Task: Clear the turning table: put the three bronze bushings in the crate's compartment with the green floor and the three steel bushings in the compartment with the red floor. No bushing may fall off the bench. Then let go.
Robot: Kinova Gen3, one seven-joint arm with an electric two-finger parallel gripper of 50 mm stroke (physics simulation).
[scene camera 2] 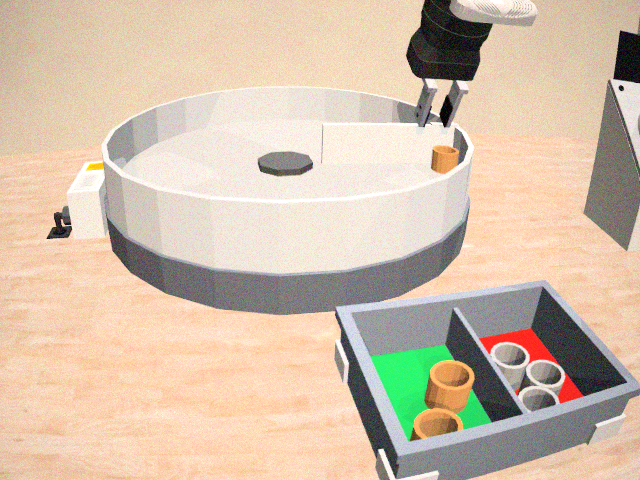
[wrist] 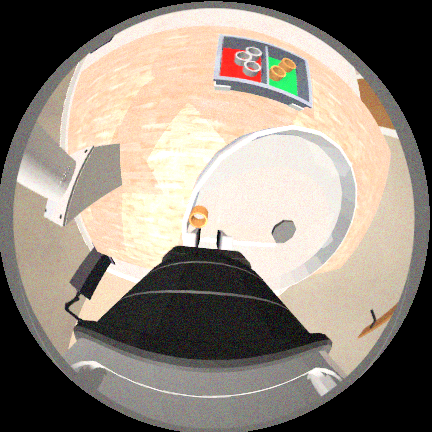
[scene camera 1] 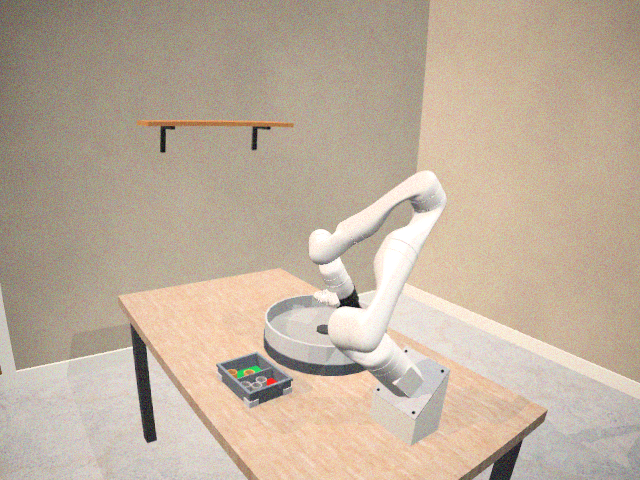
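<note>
A bronze bushing (scene camera 2: 444,159) (wrist: 199,217) stands on the turning table (scene camera 2: 284,235) (wrist: 350,190), close to its rim and beside the white upright divider. My gripper (scene camera 2: 435,124) (wrist: 208,235) is open and empty, tilted, with its fingertips above the divider and a little above and beside that bushing. The crate (scene camera 1: 254,378) (scene camera 2: 372,302) (wrist: 266,65) has two bronze bushings (scene camera 2: 449,386) (wrist: 278,73) in its green-floored compartment and three steel bushings (scene camera 2: 509,361) (wrist: 252,68) in its red-floored one. In scene camera 1 the arm hides the fingers and the bushing on the table.
The white divider (scene camera 2: 372,142) runs inward from the turning table's rim toward the dark hub (scene camera 2: 285,163) (wrist: 284,231). The raised rim surrounds the fingers' area. A white box (scene camera 2: 87,201) stands at the table's far left. The arm's base block (scene camera 1: 410,408) (wrist: 95,185) stands on the bench.
</note>
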